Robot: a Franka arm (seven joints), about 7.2 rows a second.
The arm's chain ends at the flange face. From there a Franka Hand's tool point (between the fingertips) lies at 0.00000 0.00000 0.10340 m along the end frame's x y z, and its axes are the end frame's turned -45 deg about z.
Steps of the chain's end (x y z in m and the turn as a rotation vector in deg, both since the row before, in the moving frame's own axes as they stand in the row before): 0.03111, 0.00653, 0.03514, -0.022, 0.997, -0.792; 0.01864, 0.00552, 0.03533, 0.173, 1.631, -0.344; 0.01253, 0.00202, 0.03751, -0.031, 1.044, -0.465; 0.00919, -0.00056, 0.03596, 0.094, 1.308, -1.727; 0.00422, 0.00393, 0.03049, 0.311, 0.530, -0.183; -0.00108, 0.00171, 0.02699, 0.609, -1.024, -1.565
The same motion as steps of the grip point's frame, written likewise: 0.01863, 0.02791, 0.03512, -0.721, 0.689, -0.792; 0.01158, 0.01894, 0.03529, -1.031, 1.276, -0.344; 0.00873, 0.01165, 0.03749, -0.760, 0.716, -0.465; 0.00871, 0.00762, 0.03593, -0.858, 0.991, -1.727; 0.00128, 0.00604, 0.03048, -0.155, 0.595, -0.183; -0.00253, -0.00163, 0.02697, 1.155, -0.293, -1.565
